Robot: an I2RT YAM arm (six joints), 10 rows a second.
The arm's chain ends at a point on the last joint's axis. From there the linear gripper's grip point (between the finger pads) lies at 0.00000 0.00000 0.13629 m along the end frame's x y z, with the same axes.
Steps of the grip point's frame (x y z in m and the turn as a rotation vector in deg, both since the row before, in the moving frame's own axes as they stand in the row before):
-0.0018, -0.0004, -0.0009, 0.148, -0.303, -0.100
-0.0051, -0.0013, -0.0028, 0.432, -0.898, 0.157
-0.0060, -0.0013, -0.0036, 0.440, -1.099, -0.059
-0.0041, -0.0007, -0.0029, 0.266, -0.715, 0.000
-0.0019, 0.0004, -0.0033, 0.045, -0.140, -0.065
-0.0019, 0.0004, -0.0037, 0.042, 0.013, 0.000
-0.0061, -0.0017, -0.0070, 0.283, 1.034, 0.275
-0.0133, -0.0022, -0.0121, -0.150, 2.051, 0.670
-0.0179, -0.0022, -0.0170, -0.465, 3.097, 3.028
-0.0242, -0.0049, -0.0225, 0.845, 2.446, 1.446
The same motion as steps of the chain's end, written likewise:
-0.0011, 0.0000, -0.0009, 0.148, -0.303, -0.100
-0.0030, -0.0003, -0.0028, 0.432, -0.898, 0.157
-0.0034, -0.0003, -0.0036, 0.440, -1.099, -0.059
-0.0024, -0.0001, -0.0029, 0.266, -0.715, 0.000
-0.0016, 0.0005, -0.0033, 0.045, -0.140, -0.065
-0.0019, 0.0005, -0.0037, 0.042, 0.013, 0.000
-0.0086, -0.0010, -0.0070, 0.283, 1.034, 0.275
-0.0182, -0.0026, -0.0120, -0.150, 2.051, 0.670
-0.0252, -0.0035, -0.0168, -0.465, 3.097, 3.028
-0.0300, -0.0030, -0.0224, 0.845, 2.446, 1.446

